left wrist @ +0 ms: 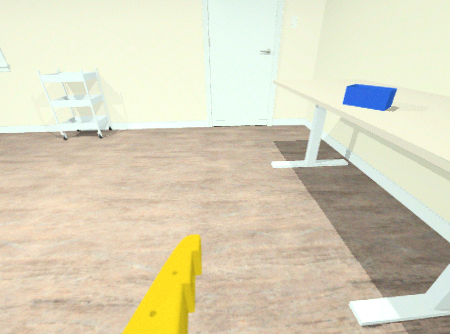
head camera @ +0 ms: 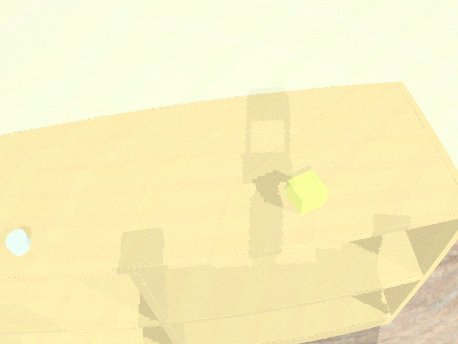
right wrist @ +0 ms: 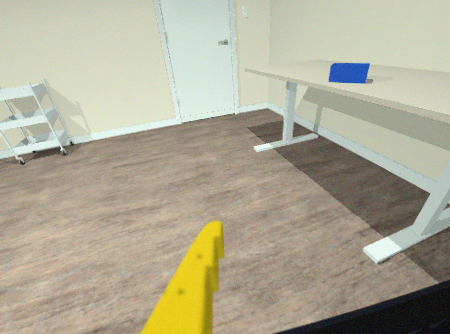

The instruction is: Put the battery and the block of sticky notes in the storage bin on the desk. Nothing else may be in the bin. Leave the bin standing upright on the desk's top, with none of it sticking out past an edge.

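Frame: origin at the left arm's base, x ahead, y left, z up, level; centimetres.
Seen in the pictures: left hand, its tool point: [left wrist: 200,249]; right hand, its tool point: [right wrist: 222,234].
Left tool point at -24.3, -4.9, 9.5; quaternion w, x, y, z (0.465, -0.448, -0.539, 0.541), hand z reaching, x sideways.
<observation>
Offsets run from my left tool point to a thing's top centre, as dx, dy, dz. "pt": to the spot under its first point.
The block of sticky notes @(+69.1, -21.1, -22.2) [head camera: 307,192], a yellow-green cube, sits on the wooden bookshelf's top, right of the middle in the head view. The blue storage bin @(-90.5, +54.8, -7.5) [left wrist: 369,97] [right wrist: 349,73] stands upright on the desk [left wrist: 310,93] [right wrist: 280,77], far off at the right in both wrist views; its inside is hidden. The battery does not show in the current views. My left gripper [left wrist: 194,243] is open and empty, with one notched jaw in view over the floor. My right gripper [right wrist: 216,229] is open and empty too, one jaw in view. Both are well away from the bin.
A small pale round object @(+61.3, +28.3, -24.0) [head camera: 18,242] sits at the left on the bookshelf [head camera: 200,145]. The bookshelf's open compartments face the front. The desk's white legs @(pt -168.0, +65.0, -59.3) [left wrist: 315,137] [right wrist: 289,112] stand on the floor. A white three-tier cart [left wrist: 82,101] [right wrist: 37,117] and a door [left wrist: 241,65] [right wrist: 200,65] are at the far wall.
</observation>
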